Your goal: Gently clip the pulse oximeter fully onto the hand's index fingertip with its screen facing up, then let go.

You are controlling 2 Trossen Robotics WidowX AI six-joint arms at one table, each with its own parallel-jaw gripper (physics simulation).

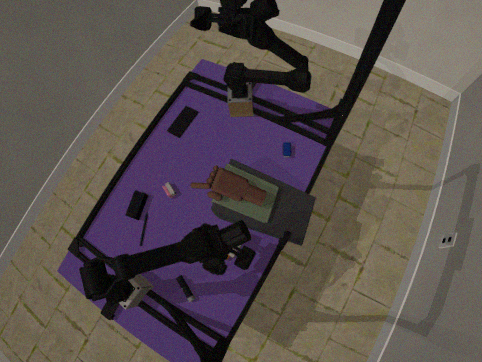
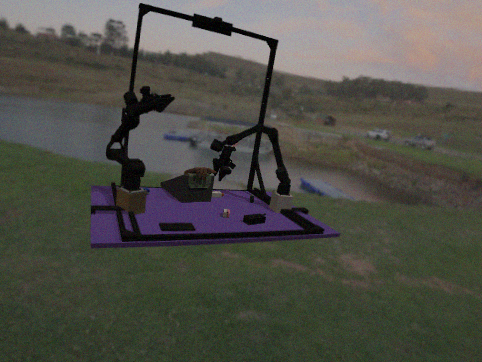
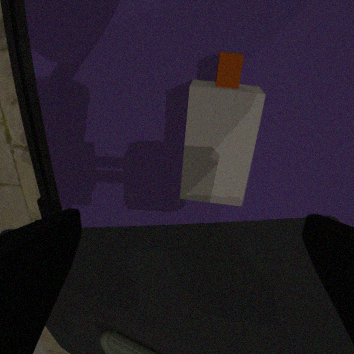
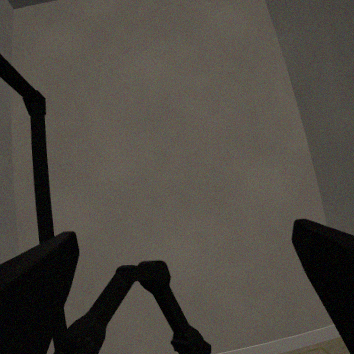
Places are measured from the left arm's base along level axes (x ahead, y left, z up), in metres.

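Pixels of known places: left gripper, fingertip midpoint: point(image 2: 217, 178) point(image 3: 194, 223); right gripper, fingertip midpoint: point(image 1: 204, 26) point(image 2: 172, 96) point(image 4: 186, 236); left arm's base at its link origin: point(image 1: 123, 289) point(image 2: 283, 193); right arm's base at its link origin: point(image 1: 239, 91) point(image 2: 131, 188).
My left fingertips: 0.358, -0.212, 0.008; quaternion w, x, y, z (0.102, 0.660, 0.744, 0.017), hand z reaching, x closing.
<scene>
Ahead of a thing's pixels: the offset from my left fingertips to its top centre, as dx, dy, dz. "spot": to the spot under its first point.
A brown hand point(image 1: 235, 186) point(image 2: 200, 170) lies on a pale green pad @(spot: +0.167, -0.034, -0.014) point(image 1: 270, 212) on a dark wedge point(image 1: 297, 210) point(image 2: 191, 192) point(image 3: 190, 260), index finger point(image 1: 200, 185) extended. A small pink-and-white piece @(spot: +0.021, +0.342, -0.081) point(image 1: 169, 190) point(image 2: 226, 213) and a small blue piece @(+0.433, +0.064, -0.080) point(image 1: 287, 149) lie on the purple mat; I cannot tell which is the oximeter. My left gripper point(image 1: 230, 259) point(image 2: 224, 172) point(image 3: 194, 223) is open and empty, above the mat beside the wedge. My right gripper point(image 1: 232, 11) point(image 2: 170, 100) point(image 4: 186, 236) is open and empty, raised high and away from the hand.
A white box with an orange tab @(-0.005, +0.010, -0.085) point(image 3: 222, 145) point(image 2: 216, 194) lies beside the wedge. A black slab @(+0.298, +0.525, -0.105) point(image 1: 183, 121) point(image 2: 176, 227), a black box @(-0.109, +0.424, -0.077) point(image 1: 136, 205) point(image 2: 254, 218), a thin dark stick @(-0.162, +0.340, -0.104) point(image 1: 144, 229) and a dark cylinder @(-0.231, +0.058, -0.085) point(image 1: 184, 288) lie on the mat. Black frame bars border it.
</scene>
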